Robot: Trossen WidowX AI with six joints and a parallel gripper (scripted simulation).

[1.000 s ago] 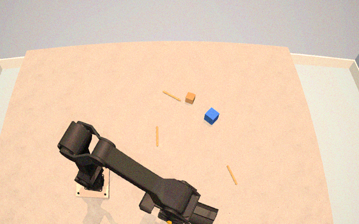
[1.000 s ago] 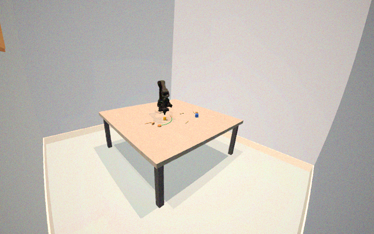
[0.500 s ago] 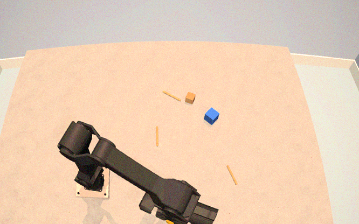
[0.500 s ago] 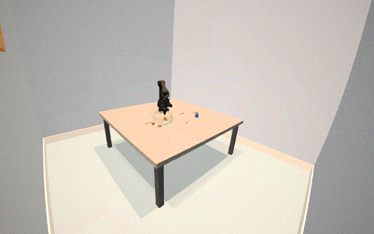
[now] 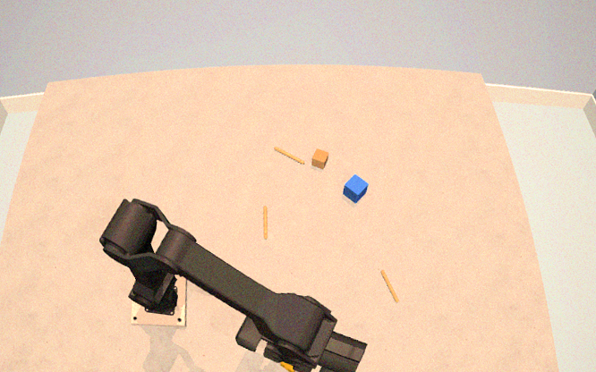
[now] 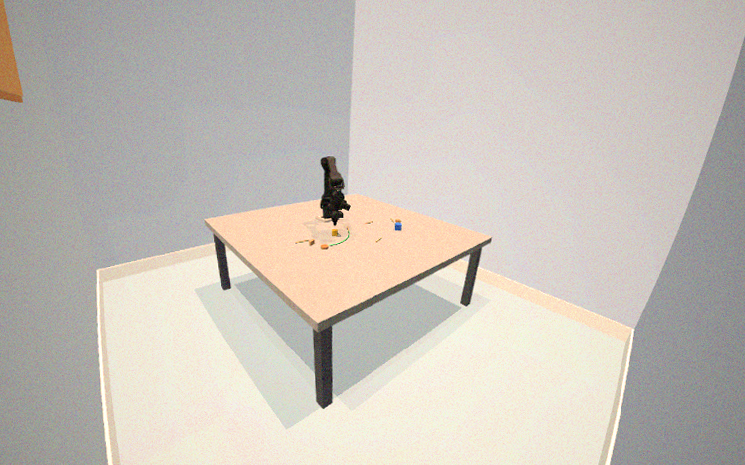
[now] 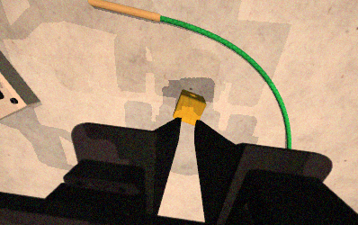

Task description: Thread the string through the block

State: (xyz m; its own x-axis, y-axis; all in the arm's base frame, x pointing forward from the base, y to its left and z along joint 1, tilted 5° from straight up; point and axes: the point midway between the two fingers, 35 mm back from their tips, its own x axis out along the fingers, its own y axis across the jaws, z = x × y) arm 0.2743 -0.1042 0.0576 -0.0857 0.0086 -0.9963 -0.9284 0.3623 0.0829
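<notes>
My gripper tip is now 4 cm above the yellow wooden block. From my gripper tip the other things lie so: round wooden button (13 cm ahead, 14 cm to the right, 5 cm below); then blue cube (11 cm ahead, 39 cm to the left, 4 cm below); then orange wedge-like piece (6 cm ahead, 17 cm to the right, 5 cm below).
</notes>
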